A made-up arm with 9 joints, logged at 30 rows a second.
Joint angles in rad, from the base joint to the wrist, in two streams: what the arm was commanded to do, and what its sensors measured. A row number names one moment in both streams.
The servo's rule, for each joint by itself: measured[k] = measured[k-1] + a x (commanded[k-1-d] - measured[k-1]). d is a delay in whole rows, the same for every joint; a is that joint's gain. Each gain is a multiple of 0.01, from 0.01 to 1. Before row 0 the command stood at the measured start. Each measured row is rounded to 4 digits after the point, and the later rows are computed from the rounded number. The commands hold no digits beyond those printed.
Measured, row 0:
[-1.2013, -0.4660, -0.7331, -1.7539, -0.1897, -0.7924, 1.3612, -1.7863, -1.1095]
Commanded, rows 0 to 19:
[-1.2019, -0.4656, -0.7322, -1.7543, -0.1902, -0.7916, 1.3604, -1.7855, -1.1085]
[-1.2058, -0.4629, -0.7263, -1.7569, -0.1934, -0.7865, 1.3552, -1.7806, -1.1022]
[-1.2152, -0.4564, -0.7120, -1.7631, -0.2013, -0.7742, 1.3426, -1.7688, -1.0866]
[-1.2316, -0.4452, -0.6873, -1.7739, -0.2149, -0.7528, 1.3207, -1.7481, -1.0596]
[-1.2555, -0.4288, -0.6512, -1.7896, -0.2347, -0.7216, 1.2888, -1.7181, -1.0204]
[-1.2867, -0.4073, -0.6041, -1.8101, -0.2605, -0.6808, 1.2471, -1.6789, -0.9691]
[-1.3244, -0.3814, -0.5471, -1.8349, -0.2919, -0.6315, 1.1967, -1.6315, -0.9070]
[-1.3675, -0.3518, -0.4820, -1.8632, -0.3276, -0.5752, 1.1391, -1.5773, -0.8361]
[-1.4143, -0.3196, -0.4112, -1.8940, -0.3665, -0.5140, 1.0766, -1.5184, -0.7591]
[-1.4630, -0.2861, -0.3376, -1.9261, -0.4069, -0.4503, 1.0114, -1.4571, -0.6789]
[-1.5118, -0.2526, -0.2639, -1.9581, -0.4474, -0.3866, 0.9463, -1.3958, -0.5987]
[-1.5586, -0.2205, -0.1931, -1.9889, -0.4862, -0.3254, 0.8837, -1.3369, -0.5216]
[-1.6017, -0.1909, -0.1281, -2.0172, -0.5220, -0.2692, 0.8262, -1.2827, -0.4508]
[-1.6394, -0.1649, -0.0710, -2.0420, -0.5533, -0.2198, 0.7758, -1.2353, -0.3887]
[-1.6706, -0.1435, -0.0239, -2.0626, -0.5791, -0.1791, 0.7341, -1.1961, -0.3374]
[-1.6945, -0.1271, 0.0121, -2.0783, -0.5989, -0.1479, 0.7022, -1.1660, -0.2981]
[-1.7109, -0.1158, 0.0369, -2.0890, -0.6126, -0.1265, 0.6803, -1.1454, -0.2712]
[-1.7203, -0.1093, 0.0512, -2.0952, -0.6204, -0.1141, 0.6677, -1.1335, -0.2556]
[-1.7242, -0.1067, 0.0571, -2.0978, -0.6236, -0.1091, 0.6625, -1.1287, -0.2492]
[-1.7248, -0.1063, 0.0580, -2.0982, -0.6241, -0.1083, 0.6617, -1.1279, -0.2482]
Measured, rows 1 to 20:
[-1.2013, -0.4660, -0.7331, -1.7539, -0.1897, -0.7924, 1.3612, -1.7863, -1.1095]
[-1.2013, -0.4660, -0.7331, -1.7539, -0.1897, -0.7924, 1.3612, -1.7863, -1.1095]
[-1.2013, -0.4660, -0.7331, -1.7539, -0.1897, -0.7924, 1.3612, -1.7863, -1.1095]
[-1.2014, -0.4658, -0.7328, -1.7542, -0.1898, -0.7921, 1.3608, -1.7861, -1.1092]
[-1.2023, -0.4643, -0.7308, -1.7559, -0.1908, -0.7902, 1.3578, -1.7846, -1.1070]
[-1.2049, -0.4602, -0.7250, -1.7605, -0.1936, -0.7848, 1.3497, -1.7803, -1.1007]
[-1.2102, -0.4524, -0.7133, -1.7691, -0.1994, -0.7739, 1.3343, -1.7716, -1.0880]
[-1.2193, -0.4401, -0.6940, -1.7822, -0.2089, -0.7561, 1.3102, -1.7572, -1.0670]
[-1.2328, -0.4230, -0.6661, -1.8001, -0.2228, -0.7305, 1.2768, -1.7361, -1.0367]
[-1.2511, -0.4014, -0.6292, -1.8224, -0.2415, -0.6968, 1.2343, -1.7079, -0.9965]
[-1.2744, -0.3756, -0.5836, -1.8485, -0.2647, -0.6555, 1.1838, -1.6726, -0.9468]
[-1.3024, -0.3465, -0.5302, -1.8776, -0.2922, -0.6074, 1.1270, -1.6310, -0.8886]
[-1.3345, -0.3151, -0.4705, -1.9086, -0.3232, -0.5540, 1.0657, -1.5840, -0.8236]
[-1.3700, -0.2826, -0.4065, -1.9403, -0.3567, -0.4971, 1.0024, -1.5332, -0.7539]
[-1.4077, -0.2503, -0.3403, -1.9714, -0.3917, -0.4387, 0.9395, -1.4802, -0.6819]
[-1.4465, -0.2194, -0.2745, -2.0007, -0.4269, -0.3811, 0.8795, -1.4269, -0.6103]
[-1.4851, -0.1911, -0.2114, -2.0271, -0.4610, -0.3263, 0.8245, -1.3752, -0.5416]
[-1.5222, -0.1663, -0.1533, -2.0498, -0.4929, -0.2763, 0.7766, -1.3268, -0.4783]
[-1.5567, -0.1459, -0.1020, -2.0680, -0.5215, -0.2326, 0.7372, -1.2834, -0.4224]
[-1.5875, -0.1302, -0.0589, -2.0814, -0.5461, -0.1965, 0.7070, -1.2461, -0.3755]
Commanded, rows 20 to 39:
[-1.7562, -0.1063, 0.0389, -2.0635, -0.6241, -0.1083, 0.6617, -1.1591, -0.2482]
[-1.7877, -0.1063, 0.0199, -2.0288, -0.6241, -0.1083, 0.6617, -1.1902, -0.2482]
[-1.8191, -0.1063, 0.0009, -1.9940, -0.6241, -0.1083, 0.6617, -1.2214, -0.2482]
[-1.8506, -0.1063, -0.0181, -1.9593, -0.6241, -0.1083, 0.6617, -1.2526, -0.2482]
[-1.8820, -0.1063, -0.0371, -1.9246, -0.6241, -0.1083, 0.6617, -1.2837, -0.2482]
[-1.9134, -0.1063, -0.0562, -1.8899, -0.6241, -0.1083, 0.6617, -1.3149, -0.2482]
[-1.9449, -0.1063, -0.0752, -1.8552, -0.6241, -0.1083, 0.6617, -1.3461, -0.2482]
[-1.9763, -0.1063, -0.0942, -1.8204, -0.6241, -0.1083, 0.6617, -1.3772, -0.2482]
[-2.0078, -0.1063, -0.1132, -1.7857, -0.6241, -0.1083, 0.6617, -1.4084, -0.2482]
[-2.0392, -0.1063, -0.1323, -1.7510, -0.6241, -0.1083, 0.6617, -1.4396, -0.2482]
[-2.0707, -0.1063, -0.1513, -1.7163, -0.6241, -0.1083, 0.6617, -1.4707, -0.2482]
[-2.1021, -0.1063, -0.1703, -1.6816, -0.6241, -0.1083, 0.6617, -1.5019, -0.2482]
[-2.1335, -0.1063, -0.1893, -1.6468, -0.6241, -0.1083, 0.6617, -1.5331, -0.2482]
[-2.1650, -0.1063, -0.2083, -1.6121, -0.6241, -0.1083, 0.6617, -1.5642, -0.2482]
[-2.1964, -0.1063, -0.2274, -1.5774, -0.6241, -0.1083, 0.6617, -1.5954, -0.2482]
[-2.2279, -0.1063, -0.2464, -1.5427, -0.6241, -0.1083, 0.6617, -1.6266, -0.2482]
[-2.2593, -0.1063, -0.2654, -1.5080, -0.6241, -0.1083, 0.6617, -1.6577, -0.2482]
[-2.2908, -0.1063, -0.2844, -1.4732, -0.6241, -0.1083, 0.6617, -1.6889, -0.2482]
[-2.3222, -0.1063, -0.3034, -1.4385, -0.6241, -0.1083, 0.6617, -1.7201, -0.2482]
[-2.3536, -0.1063, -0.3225, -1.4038, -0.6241, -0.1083, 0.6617, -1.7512, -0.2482]
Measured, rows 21 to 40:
[-1.6141, -0.1193, -0.0248, -2.0902, -0.5662, -0.1685, 0.6862, -1.2157, -0.3383]
[-1.6361, -0.1127, 0.0006, -2.0951, -0.5817, -0.1483, 0.6736, -1.1922, -0.3107]
[-1.6538, -0.1094, 0.0184, -2.0971, -0.5931, -0.1347, 0.6673, -1.1748, -0.2913]
[-1.6743, -0.1078, 0.0248, -2.0756, -0.6015, -0.1257, 0.6643, -1.1706, -0.2779]
[-1.6970, -0.1070, 0.0233, -2.0456, -0.6076, -0.1198, 0.6629, -1.1759, -0.2687]
[-1.7214, -0.1066, 0.0164, -2.0126, -0.6121, -0.1159, 0.6623, -1.1882, -0.2623]
[-1.7472, -0.1064, 0.0057, -1.9785, -0.6153, -0.1133, 0.6620, -1.2056, -0.2579]
[-1.7742, -0.1063, -0.0076, -1.9440, -0.6177, -0.1116, 0.6618, -1.2267, -0.2549]
[-1.8020, -0.1063, -0.0227, -1.9094, -0.6194, -0.1105, 0.6617, -1.2505, -0.2528]
[-1.8306, -0.1063, -0.0390, -1.8747, -0.6207, -0.1098, 0.6617, -1.2763, -0.2514]
[-1.8597, -0.1063, -0.0561, -1.8399, -0.6216, -0.1093, 0.6617, -1.3035, -0.2504]
[-1.8893, -0.1063, -0.0738, -1.8052, -0.6223, -0.1090, 0.6617, -1.3318, -0.2497]
[-1.9193, -0.1063, -0.0919, -1.7705, -0.6228, -0.1088, 0.6617, -1.3609, -0.2492]
[-1.9496, -0.1063, -0.1103, -1.7358, -0.6232, -0.1086, 0.6617, -1.3905, -0.2489]
[-1.9801, -0.1063, -0.1289, -1.7011, -0.6234, -0.1085, 0.6617, -1.4206, -0.2487]
[-2.0108, -0.1063, -0.1476, -1.6663, -0.6236, -0.1084, 0.6617, -1.4510, -0.2485]
[-2.0416, -0.1063, -0.1664, -1.6316, -0.6237, -0.1084, 0.6617, -1.4816, -0.2484]
[-2.0726, -0.1063, -0.1853, -1.5969, -0.6238, -0.1084, 0.6617, -1.5123, -0.2483]
[-2.1037, -0.1063, -0.2042, -1.5622, -0.6239, -0.1084, 0.6617, -1.5432, -0.2483]
[-2.1348, -0.1063, -0.2232, -1.5275, -0.6240, -0.1084, 0.6617, -1.5741, -0.2483]

